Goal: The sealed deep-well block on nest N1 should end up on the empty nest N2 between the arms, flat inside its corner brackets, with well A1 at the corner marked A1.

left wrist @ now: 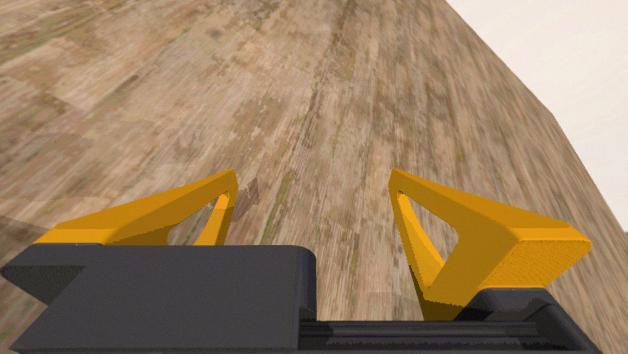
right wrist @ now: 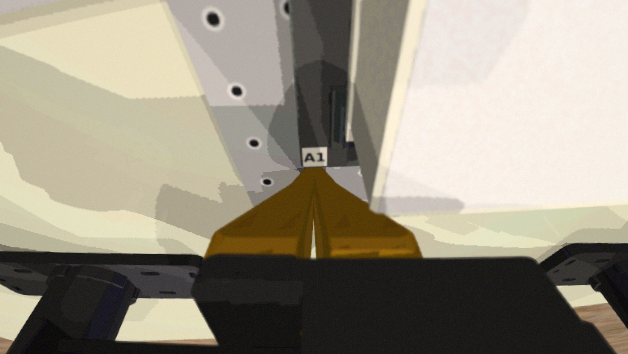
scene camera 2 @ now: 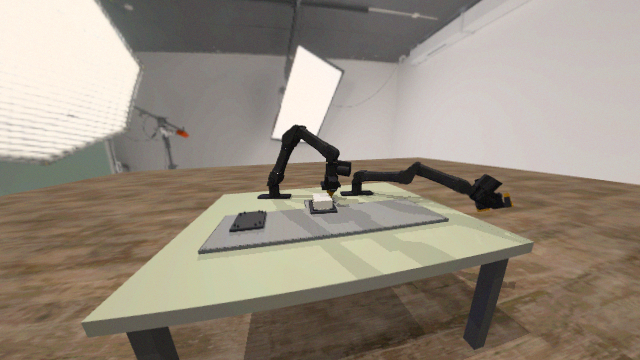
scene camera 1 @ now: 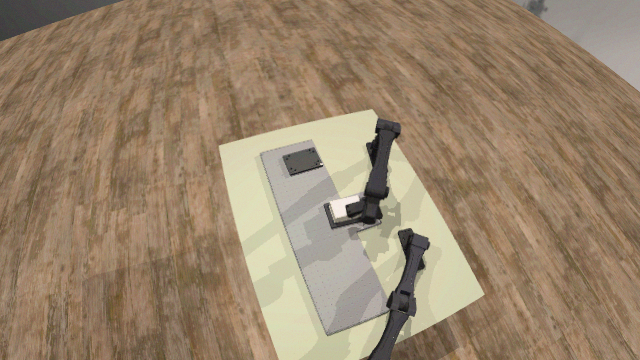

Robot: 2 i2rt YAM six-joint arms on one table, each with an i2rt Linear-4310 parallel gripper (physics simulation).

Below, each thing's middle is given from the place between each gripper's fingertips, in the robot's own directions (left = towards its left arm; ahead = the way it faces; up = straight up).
My left gripper is now 70 mm past the dark nest [right wrist: 320,43], 890 mm to the left of it and 30 mm below it. From my left hand the other things lie so: white block [right wrist: 450,114] 70 mm behind, 890 mm to the right, 50 mm above.
My right gripper is now 10 cm short of the dark nest, 5 cm to the left of it and 1 cm below it. Round my right hand: white block 10 cm ahead, 5 cm to the right, 3 cm above.
